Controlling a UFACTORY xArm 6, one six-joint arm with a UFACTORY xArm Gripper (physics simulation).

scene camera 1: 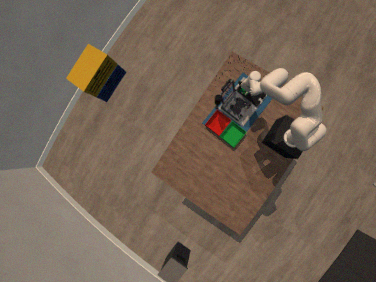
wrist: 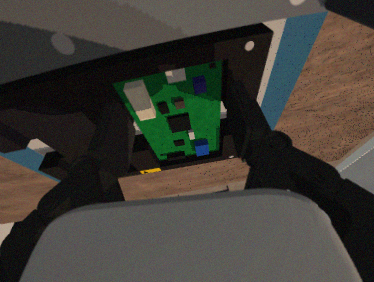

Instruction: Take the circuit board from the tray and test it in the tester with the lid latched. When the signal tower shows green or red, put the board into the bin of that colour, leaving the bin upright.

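Frame: origin at the arm's base, x left, y ahead, z down, level; metres.
Seen in the pictures: gripper, fingertip midpoint: (scene camera 1: pixel 244 90) (wrist: pixel 176 107); arm's base, origin of the base link: (scene camera 1: pixel 292 138).
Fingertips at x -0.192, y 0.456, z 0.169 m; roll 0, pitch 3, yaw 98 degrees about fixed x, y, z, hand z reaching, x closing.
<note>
Offsets run from my fingertips to a thing's top centre. "spot": to the spot under its first point. Level surfaces: height alone.
The green circuit board {dy -0.006, dx -0.030, dz +0.002 m} (scene camera 1: pixel 243 91) (wrist: pixel 200 117) lies in the black tray {spot: dy +0.046, dx +0.017, dz +0.002 m} (wrist: pixel 240 60). My gripper (wrist: pixel 176 107) is open, with one finger on each side of the board and a gap at each side; in scene camera 1 its fingertips are hidden under the white wrist. The grey tester {spot: dy -0.029, dx +0.147, dz -0.039 m} (scene camera 1: pixel 239 106) stands beside the tray, with its lid {dy +0.102, dx +0.127, dz -0.196 m} (scene camera 1: pixel 227 88) raised. The red bin {dy +0.051, dx +0.336, dz -0.017 m} (scene camera 1: pixel 218 123) and the green bin {dy -0.097, dx +0.357, dz -0.017 m} (scene camera 1: pixel 233 135) stand upright side by side. A dark round thing {spot: dy +0.115, dx +0.242, dz -0.227 m} (scene camera 1: pixel 218 100) by the tester may be the signal tower; no lit colour shows on it.
The tester and tray stand on a blue mat {dz +0.028 m} (scene camera 1: pixel 250 123) (wrist: pixel 299 47) on the wooden table {dz +0.030 m} (scene camera 1: pixel 210 177). A large grey surface {dz -0.030 m} (wrist: pixel 165 27) crosses the top of the wrist view. The arm's black base (scene camera 1: pixel 281 137) is at the table's right side.
</note>
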